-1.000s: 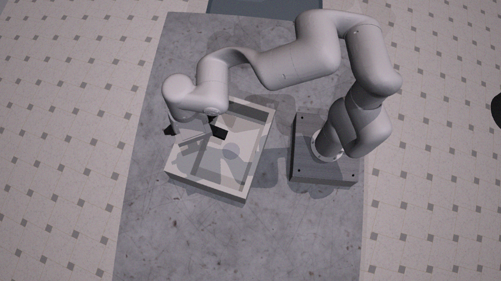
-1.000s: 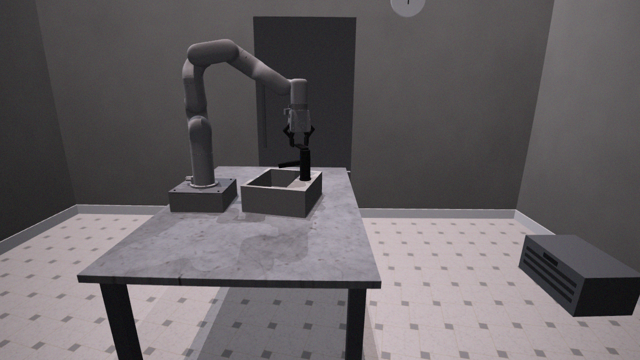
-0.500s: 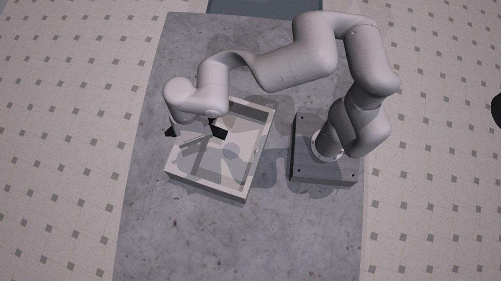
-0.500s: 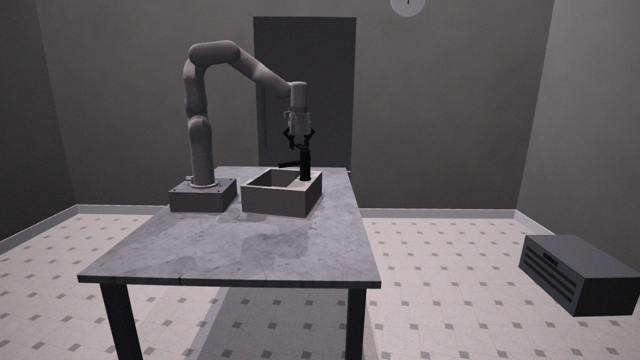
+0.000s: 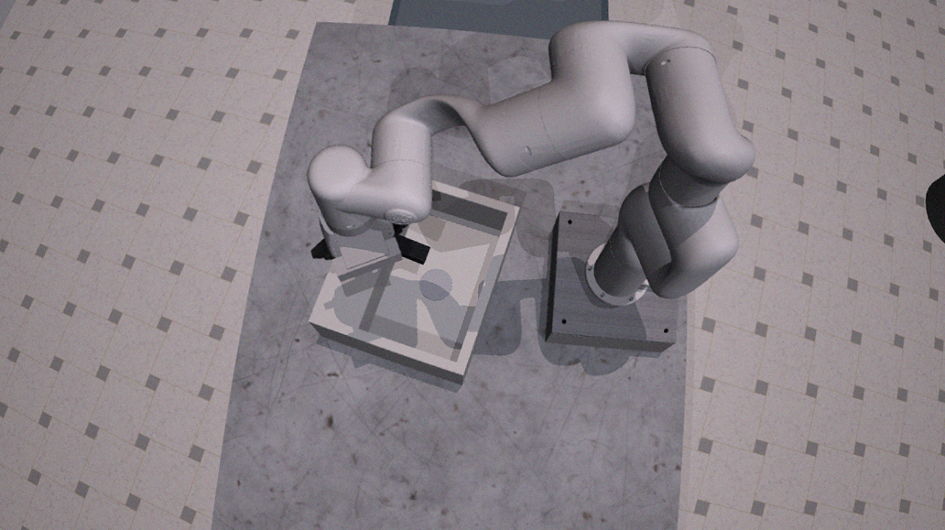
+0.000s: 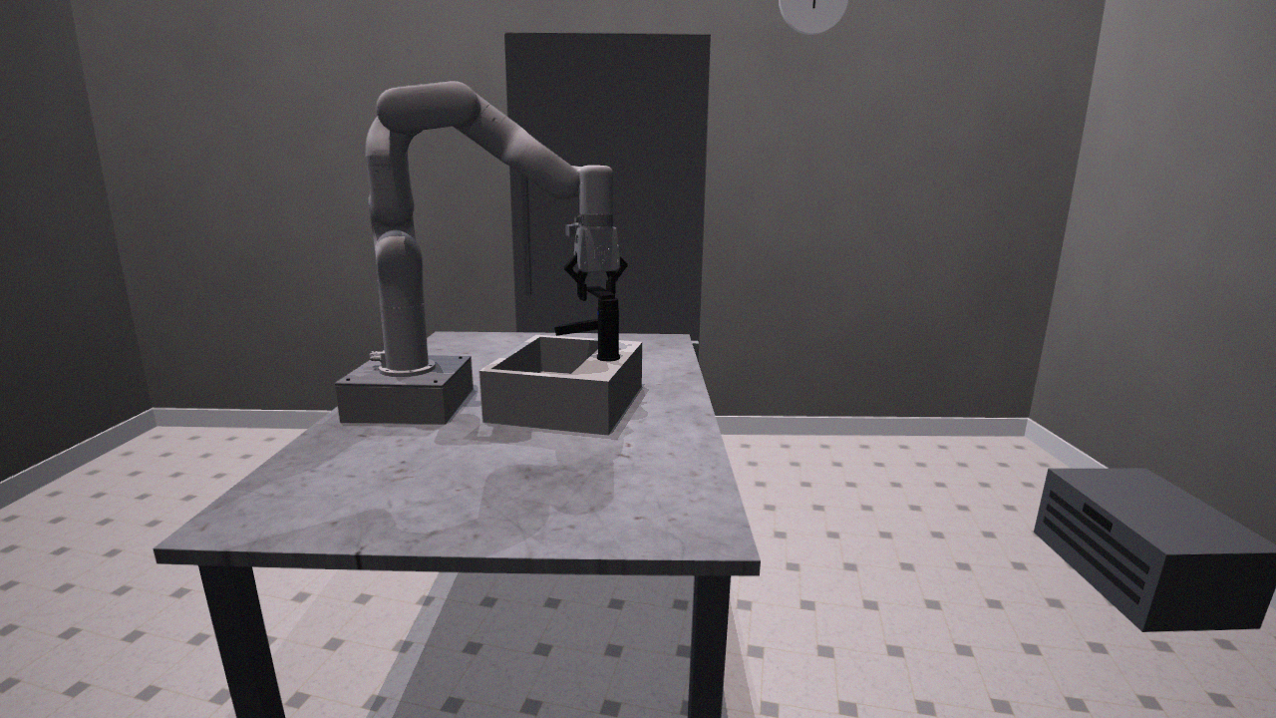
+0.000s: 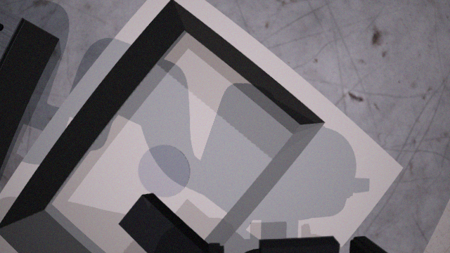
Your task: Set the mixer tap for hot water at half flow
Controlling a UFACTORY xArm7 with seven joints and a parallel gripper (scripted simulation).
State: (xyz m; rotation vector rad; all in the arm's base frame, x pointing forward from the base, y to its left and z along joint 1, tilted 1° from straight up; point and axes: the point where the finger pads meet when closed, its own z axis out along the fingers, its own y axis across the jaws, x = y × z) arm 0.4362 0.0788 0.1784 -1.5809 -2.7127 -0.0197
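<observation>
The lever is 20 mm to the right of my hand and 10 mm ahead of it. Also, from my hand: black mixer tap: 40 mm to the right, 40 mm below, 10 mm ahead; grey sink block: 230 mm below, 80 mm behind, 40 mm to the right.
</observation>
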